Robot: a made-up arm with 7 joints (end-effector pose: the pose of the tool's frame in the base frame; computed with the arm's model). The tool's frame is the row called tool.
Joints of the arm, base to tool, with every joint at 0 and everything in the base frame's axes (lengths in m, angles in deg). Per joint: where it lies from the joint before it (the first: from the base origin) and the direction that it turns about. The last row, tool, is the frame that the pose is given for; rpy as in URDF.
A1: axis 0 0 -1 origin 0.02 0 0.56
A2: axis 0 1 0 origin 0.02 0 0.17
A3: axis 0 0 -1 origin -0.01 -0.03 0.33
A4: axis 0 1 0 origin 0.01 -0.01 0.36
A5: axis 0 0 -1 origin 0.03 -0.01 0.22
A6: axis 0 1 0 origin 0 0.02 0.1
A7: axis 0 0 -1 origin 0.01 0 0.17
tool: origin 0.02 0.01 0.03 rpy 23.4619 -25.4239 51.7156
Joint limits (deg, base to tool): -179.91..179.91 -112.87..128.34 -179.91..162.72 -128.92..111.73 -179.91..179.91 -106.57..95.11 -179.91..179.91
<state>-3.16 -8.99 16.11 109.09 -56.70 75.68 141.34</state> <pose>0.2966 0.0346 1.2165 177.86 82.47 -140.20</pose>
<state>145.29 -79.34 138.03 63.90 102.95 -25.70 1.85</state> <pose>0.5247 0.8233 0.5310 70.22 77.69 145.46</pose>
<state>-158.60 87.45 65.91 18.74 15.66 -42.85 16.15</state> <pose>-1.0557 0.5360 0.7214 -41.55 38.67 128.85</pose>
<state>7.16 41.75 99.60 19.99 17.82 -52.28 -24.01</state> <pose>0.8154 -0.2180 1.5690 -29.36 15.95 -29.54</pose>
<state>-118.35 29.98 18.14 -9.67 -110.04 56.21 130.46</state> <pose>-0.3456 0.4048 1.7138 -23.71 14.23 148.84</pose>
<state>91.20 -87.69 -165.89 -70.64 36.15 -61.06 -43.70</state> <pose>-0.2063 0.7267 1.1346 -24.56 9.68 165.08</pose>
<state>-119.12 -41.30 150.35 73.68 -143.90 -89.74 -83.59</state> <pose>0.4158 -0.5809 0.9228 -159.62 0.65 -163.77</pose>
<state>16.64 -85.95 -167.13 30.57 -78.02 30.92 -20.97</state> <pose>-1.0464 0.2393 0.5096 -179.47 -24.65 -143.99</pose>
